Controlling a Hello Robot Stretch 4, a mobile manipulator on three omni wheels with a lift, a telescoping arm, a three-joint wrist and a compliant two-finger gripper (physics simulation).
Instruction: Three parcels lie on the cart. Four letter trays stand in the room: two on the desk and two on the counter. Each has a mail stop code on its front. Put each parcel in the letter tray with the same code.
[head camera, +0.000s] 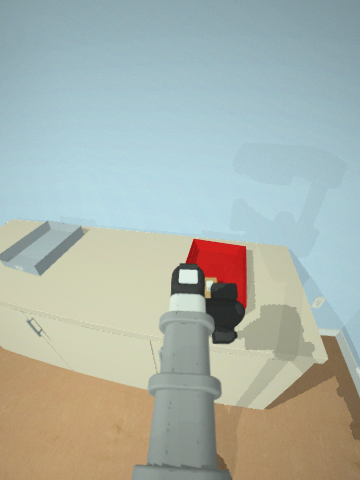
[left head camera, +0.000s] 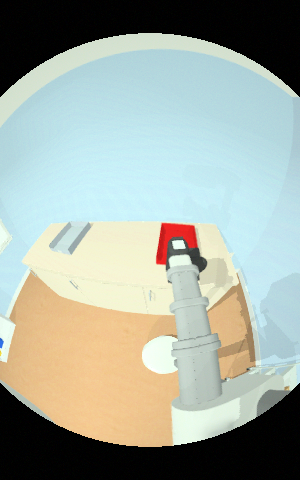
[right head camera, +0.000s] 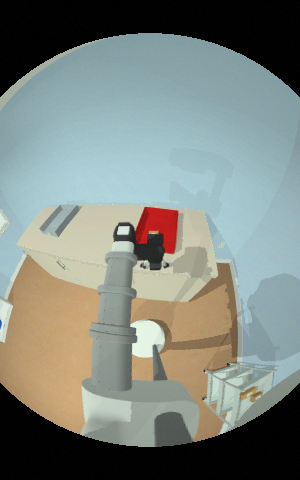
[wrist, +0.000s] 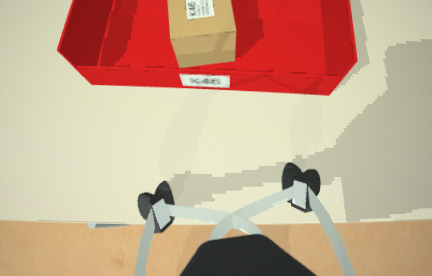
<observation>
In view: my gripper (wrist: 229, 187), a red letter tray (head camera: 227, 262), a white cart (right head camera: 224, 385) and a cream counter (head camera: 96, 310).
The red letter tray also shows in the left head camera view (left head camera: 167, 230), in the right head camera view (right head camera: 164, 220) and in the wrist view (wrist: 300, 54). The cream counter shows as well in the left head camera view (left head camera: 114, 266), in the right head camera view (right head camera: 77, 255) and in the wrist view (wrist: 83, 153).
</observation>
